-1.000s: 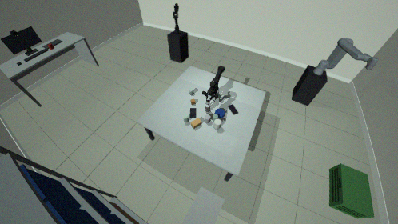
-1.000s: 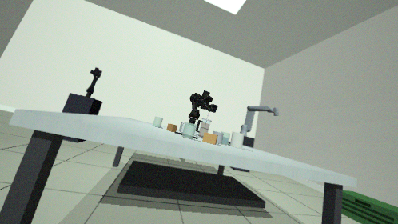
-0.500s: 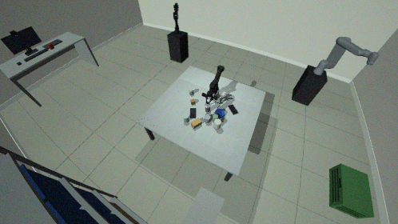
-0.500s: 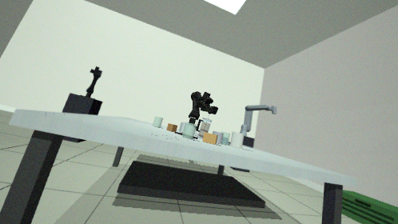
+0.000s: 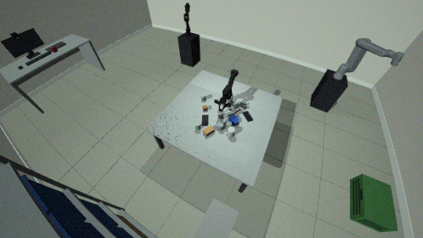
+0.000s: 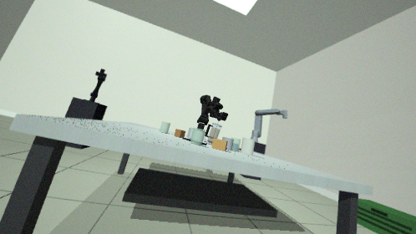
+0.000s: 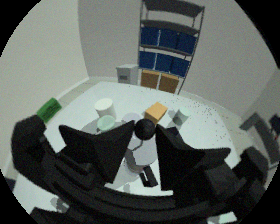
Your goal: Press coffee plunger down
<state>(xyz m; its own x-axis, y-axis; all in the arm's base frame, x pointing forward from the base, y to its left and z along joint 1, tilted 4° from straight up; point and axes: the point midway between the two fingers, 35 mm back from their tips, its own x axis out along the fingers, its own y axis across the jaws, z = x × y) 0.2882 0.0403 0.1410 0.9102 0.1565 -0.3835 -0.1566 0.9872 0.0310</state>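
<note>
My gripper tip is now 90 mm above the coffee press, 40 mm past it and 10 mm to the left of it. The rest, counted from my gripper tip: orange box 200 mm ahead, 160 mm below, 30 mm to the right; then blue object 170 mm below, 150 mm to the left, 70 mm behind; then white cup 190 mm to the left, 140 mm below, 100 mm ahead.
</note>
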